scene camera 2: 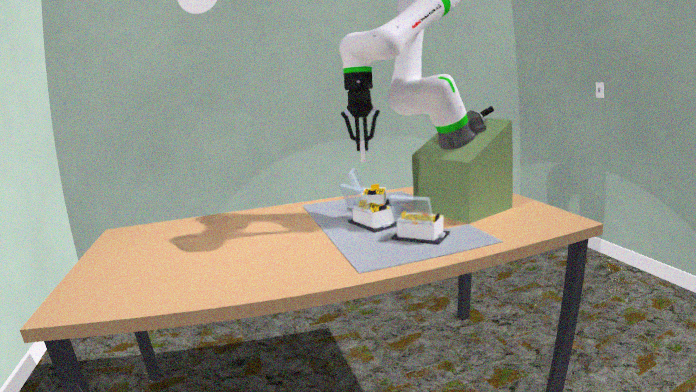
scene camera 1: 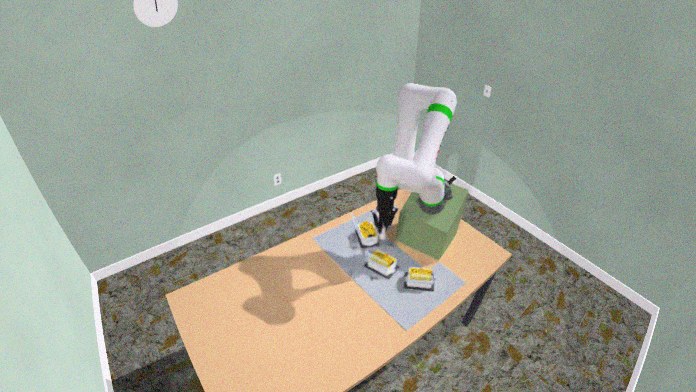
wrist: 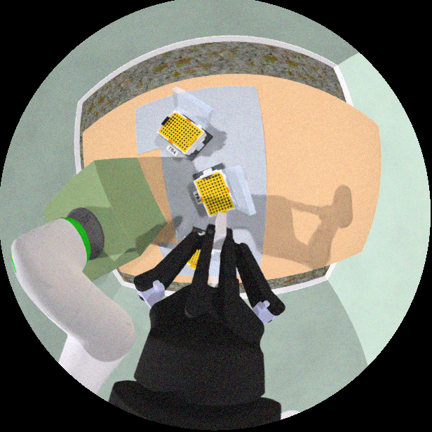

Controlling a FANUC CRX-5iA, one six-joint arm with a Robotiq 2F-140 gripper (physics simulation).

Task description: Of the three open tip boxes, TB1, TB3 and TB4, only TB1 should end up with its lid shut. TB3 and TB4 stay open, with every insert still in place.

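Frame: origin at the arm's base, x up, y left, z back, level; millimetres.
Seen in the pictures: gripper, fingertip midpoint: [scene camera 2: 363,161] [scene camera 1: 381,237]; arm's base at its link origin: [scene camera 2: 458,138] [scene camera 1: 432,202].
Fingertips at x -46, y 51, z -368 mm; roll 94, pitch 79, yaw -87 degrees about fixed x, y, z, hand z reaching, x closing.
Pixels of each thing's top centre, then the offset from my fingertips to it. "spot": a spot on its surface instead. Level surfaces: height alone.
- TB1 at a spot on its surface: [scene camera 2: 371,219] spot: dx -180, dy +70, dz +1 mm
- TB4 at a spot on its surface: [scene camera 2: 419,230] spot: dx -181, dy +236, dz +110 mm
- TB3 at its top centre: [scene camera 2: 376,189] [scene camera 1: 369,228] dx -150, dy -217, dz +88 mm
- grey-blue mat at its surface level: dx -216 mm
- wooden table at its surface level: dx -219 mm
TB1 [scene camera 1: 381,267] [scene camera 2: 371,219] [wrist: 214,194] is the middle white box, its yellow insert seated and its clear lid [scene camera 2: 350,196] [wrist: 244,190] standing open on the side away from the base. TB4 [scene camera 1: 420,284] [scene camera 2: 419,230] [wrist: 181,132] is open, lid [scene camera 2: 412,204] [wrist: 194,105] raised, yellow insert in place. TB3 [scene camera 1: 369,241] [scene camera 2: 372,198] [wrist: 194,259] is open too, its lid [scene camera 2: 354,177] up and yellow insert showing; the fingers partly hide it in the wrist view. My gripper [scene camera 1: 383,234] [scene camera 2: 363,155] [wrist: 219,219] is shut and empty, pointing down, above the boxes and apart from them.
The boxes stand on a grey-blue mat [scene camera 1: 400,310] [scene camera 2: 370,255] [wrist: 245,110] on the wooden table [scene camera 1: 300,345] [scene camera 2: 200,285] [wrist: 310,130]. The green robot pedestal [scene camera 1: 430,235] [scene camera 2: 450,185] [wrist: 115,200] stands beside the mat. The arm's shadow falls across the table.
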